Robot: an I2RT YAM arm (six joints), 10 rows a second.
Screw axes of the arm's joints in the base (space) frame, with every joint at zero. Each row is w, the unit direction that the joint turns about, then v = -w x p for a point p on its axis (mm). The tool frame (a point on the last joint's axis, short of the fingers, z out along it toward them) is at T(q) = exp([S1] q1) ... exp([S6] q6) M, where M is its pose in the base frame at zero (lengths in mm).
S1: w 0 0 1 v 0 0 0
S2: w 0 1 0 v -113.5 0 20
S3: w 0 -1 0 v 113.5 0 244
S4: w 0 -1 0 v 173.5 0 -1
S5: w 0 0 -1 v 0 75 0
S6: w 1 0 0 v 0 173.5 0
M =
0 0 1 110.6
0 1 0 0
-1 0 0 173.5
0 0 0 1
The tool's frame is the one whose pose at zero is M.
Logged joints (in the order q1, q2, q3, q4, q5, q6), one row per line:
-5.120 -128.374 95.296 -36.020 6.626 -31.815
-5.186 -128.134 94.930 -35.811 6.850 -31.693
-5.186 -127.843 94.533 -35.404 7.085 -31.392
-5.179 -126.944 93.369 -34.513 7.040 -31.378
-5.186 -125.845 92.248 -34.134 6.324 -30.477
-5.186 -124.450 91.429 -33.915 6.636 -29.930
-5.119 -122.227 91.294 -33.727 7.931 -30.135
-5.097 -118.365 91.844 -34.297 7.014 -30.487
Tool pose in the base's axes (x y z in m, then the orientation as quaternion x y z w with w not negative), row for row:
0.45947 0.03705 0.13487 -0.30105 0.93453 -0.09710 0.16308
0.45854 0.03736 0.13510 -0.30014 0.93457 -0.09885 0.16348
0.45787 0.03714 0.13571 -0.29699 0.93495 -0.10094 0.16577
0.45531 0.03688 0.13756 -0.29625 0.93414 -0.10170 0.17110
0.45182 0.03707 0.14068 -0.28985 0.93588 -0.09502 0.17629
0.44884 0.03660 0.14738 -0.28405 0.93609 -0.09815 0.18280
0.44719 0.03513 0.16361 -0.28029 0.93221 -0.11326 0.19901
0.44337 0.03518 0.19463 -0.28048 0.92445 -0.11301 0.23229
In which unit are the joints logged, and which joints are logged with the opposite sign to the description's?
The joints are logged in degrees. Opposite sign: q1, q2.
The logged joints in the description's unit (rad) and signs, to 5 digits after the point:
0.08936 2.24055 1.66323 -0.62867 0.11565 -0.55528
0.09051 2.23636 1.65684 -0.62502 0.11956 -0.55315
0.09051 2.23128 1.64991 -0.61792 0.12366 -0.54789
0.09039 2.21559 1.62960 -0.60237 0.12287 -0.54765
0.09051 2.19641 1.61003 -0.59575 0.11037 -0.53192
0.09051 2.17206 1.59574 -0.59193 0.11582 -0.52238
0.08934 2.13326 1.59338 -0.58865 0.13842 -0.52595
0.08896 2.06586 1.60298 -0.59860 0.12242 -0.53210

